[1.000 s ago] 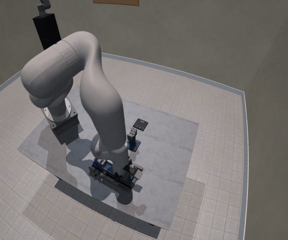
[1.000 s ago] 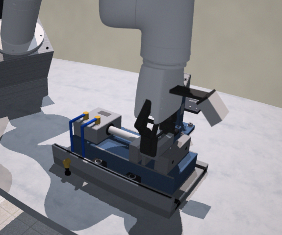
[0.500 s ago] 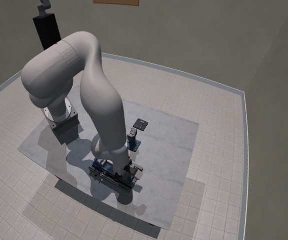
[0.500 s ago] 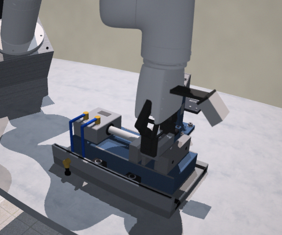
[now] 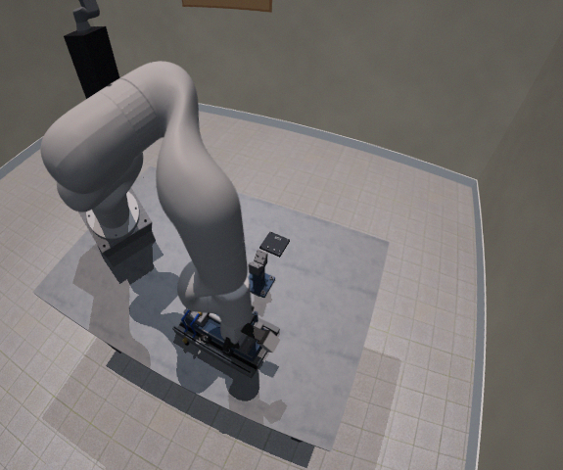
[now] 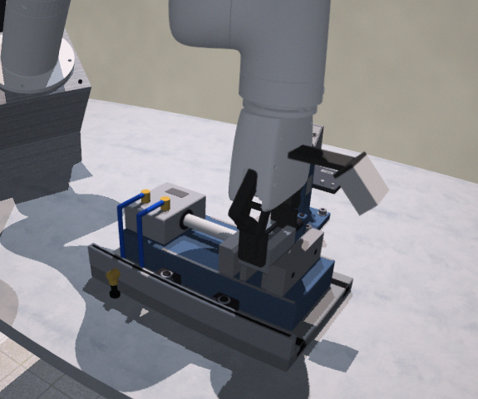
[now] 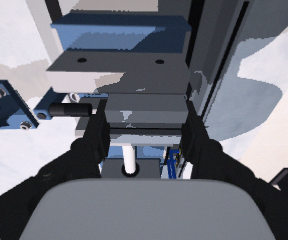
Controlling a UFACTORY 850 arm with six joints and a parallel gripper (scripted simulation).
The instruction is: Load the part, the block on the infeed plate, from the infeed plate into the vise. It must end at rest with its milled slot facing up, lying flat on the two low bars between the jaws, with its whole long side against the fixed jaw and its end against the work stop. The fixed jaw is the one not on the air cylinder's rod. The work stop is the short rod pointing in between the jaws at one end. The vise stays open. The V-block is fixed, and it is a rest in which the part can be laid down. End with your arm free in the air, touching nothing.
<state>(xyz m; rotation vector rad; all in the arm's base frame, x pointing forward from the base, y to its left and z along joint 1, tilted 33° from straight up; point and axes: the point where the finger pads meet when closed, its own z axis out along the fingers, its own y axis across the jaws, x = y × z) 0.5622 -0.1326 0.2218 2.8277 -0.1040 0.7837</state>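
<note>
The part is 10 mm below my hand. From my hand the other things lie so: black work stop: 70 mm to the left, 20 mm below, 10 mm ahead; then fixed jaw: 30 mm below, 30 mm ahead, 20 mm to the left; then moving jaw: 30 mm below, 30 mm behind, 20 mm to the left.
</note>
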